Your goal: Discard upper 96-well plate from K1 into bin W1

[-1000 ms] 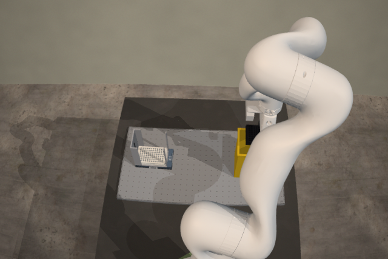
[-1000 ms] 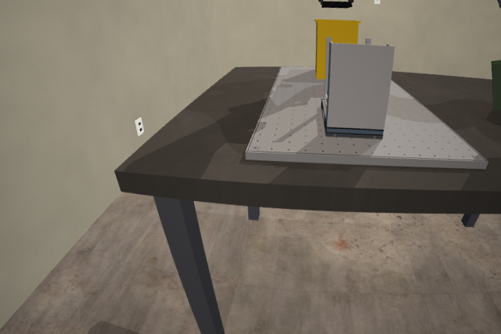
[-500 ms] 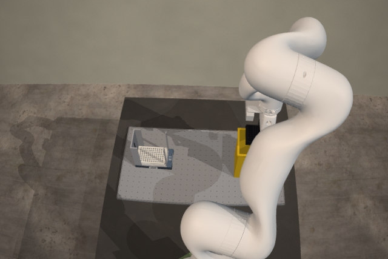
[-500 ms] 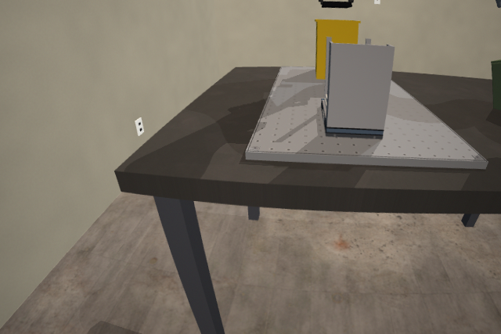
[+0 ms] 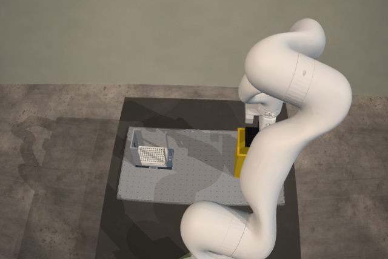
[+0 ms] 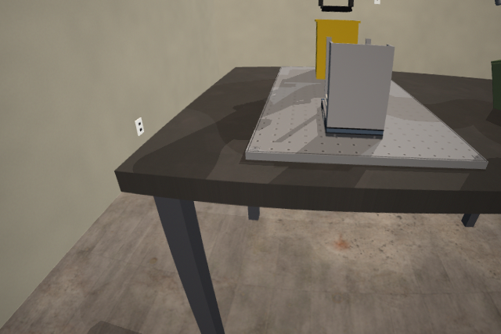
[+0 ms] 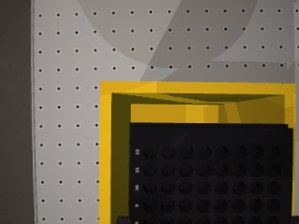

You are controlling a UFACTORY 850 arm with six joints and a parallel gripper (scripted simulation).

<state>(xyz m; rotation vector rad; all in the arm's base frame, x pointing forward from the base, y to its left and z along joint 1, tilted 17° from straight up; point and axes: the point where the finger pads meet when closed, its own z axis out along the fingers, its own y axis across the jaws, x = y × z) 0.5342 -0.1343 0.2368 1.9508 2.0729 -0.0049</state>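
The yellow plastics bin W1 is 14 cm below my hand. Also, from my hand: grey rack wall (50 cm to the left, 14 cm below, 2 cm behind); white 96-well plate (44 cm to the left, 20 cm below, 1 cm behind); black 96-well plate (1 cm below).
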